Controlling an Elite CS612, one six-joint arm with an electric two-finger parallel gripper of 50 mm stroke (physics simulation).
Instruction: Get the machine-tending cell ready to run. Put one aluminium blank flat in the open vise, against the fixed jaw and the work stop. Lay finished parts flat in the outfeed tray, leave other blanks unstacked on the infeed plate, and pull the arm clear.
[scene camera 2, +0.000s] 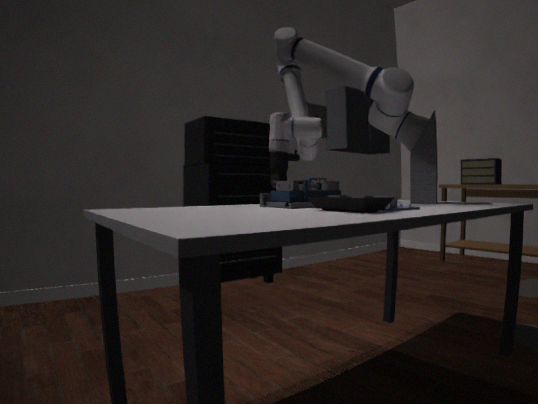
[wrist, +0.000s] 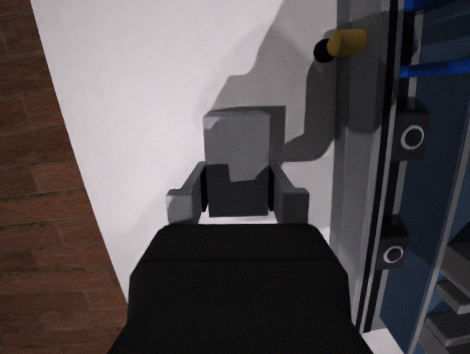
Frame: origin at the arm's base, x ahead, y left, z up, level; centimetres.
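Seen in the pictures: gripper, fingertip midpoint: (wrist: 237, 176); arm's base, link origin: (scene camera 2: 423, 136).
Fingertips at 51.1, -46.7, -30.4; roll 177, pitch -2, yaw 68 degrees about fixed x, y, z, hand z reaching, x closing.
Pixels of each thing's top centre, then the offset from my fingertips to it, as dx, dy, dz. "*": a spot on its surface instead. Level surfaces: height alone.
- aluminium blank, top centre: (wrist: 237, 170) -1.2, +0.4, +2.7
- vise, top centre: (scene camera 2: 306, 180) +6.9, +15.5, +8.5
- grey base rail, top centre: (wrist: 375, 212) +4.2, +7.0, +3.6
- yellow cylinder, surface spot: (wrist: 351, 42) * -5.2, +8.5, +2.4
- table, surface height: dz -1.4
My gripper (wrist: 237, 176) is shut on a plain grey rectangular block, the aluminium blank (wrist: 237, 137), with one finger on each side of it. The blank lies at table level beside the vise's base; whether it touches the table is hard to tell. The vise (scene camera 2: 286, 195) (wrist: 434, 130), with a blue body and grey jaws, is to the right in the wrist view, partly cut off. In the scene view my fingertips are hidden behind the vise. A black tray (scene camera 2: 351, 203) stands in front of the vise. The contents of the vise and tray cannot be made out.
A grey base rail (wrist: 350, 185) runs along the vise side, with a yellow cylinder (wrist: 351, 42) at its edge. Blue hoses (wrist: 435, 68) cross at top right. The table edge is to the left in the wrist view. A dark drawer cabinet (scene camera 2: 235, 150) stands behind the table (scene camera 2: 150, 220).
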